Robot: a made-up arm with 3 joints. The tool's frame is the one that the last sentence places.
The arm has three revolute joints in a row. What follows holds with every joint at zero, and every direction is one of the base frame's.
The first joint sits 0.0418 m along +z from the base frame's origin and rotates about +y.
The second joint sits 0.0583 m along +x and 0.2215 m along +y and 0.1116 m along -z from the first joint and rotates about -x.
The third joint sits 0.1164 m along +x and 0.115 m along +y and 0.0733 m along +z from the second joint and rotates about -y.
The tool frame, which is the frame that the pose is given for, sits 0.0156 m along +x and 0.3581 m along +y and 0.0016 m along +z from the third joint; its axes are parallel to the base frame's.
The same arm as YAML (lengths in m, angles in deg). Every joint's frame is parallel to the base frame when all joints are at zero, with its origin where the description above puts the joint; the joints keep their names.
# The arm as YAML. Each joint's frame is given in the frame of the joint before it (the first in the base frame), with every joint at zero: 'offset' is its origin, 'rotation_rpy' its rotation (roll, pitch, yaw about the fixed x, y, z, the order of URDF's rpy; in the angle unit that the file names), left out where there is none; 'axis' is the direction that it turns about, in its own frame. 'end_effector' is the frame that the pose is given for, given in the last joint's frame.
length_unit: m
angle_unit: deg
chain:
  - id: joint 1
    offset: [0.0, 0.0, 0.0418]
    axis: [0.0, 1.0, 0.0]
  - id: joint 2
    offset: [0.0583, 0.2215, -0.1116]
    axis: [-1.0, 0.0, 0.0]
  - id: joint 3
    offset: [0.1164, 0.115, 0.0733]
    axis: [0.0, -1.0, 0.0]
end_effector:
  offset: [0.0156, 0.3581, 0.0016]

